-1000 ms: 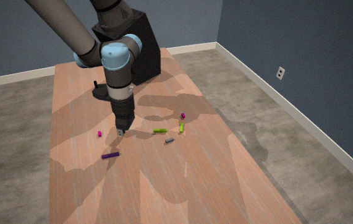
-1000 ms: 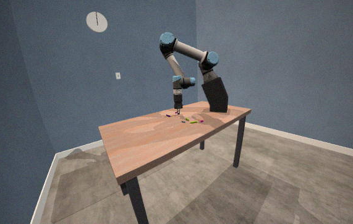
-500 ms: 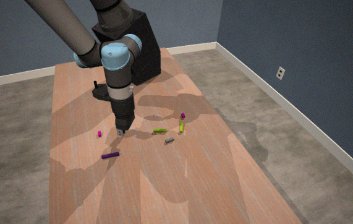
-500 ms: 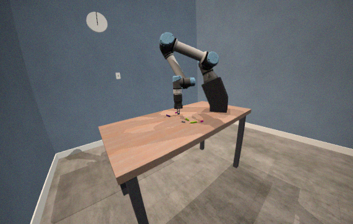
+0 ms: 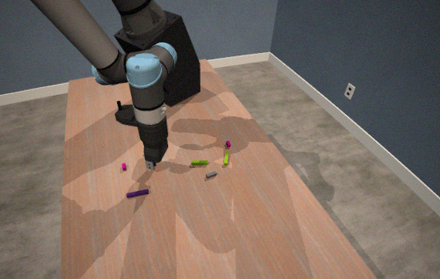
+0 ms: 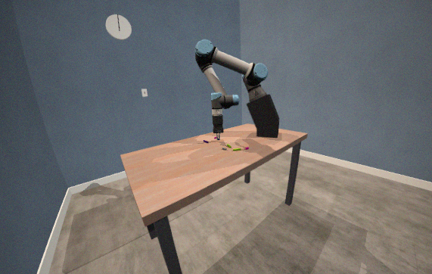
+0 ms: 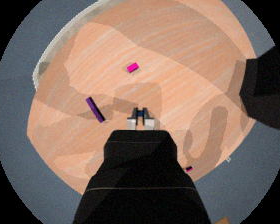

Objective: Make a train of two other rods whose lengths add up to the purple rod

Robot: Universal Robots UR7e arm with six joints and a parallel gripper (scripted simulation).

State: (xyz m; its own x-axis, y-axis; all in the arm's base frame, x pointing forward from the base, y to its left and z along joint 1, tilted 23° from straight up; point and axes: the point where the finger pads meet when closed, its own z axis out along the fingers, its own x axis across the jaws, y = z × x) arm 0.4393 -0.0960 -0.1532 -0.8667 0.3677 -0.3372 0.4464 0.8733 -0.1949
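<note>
Right now my hand is 1 cm above the blue rod. Round my hand: purple rod: 8 cm ahead, 5 cm to the right, 3 cm below; grey rod: 6 cm ahead, 17 cm to the left, 3 cm below.
</note>
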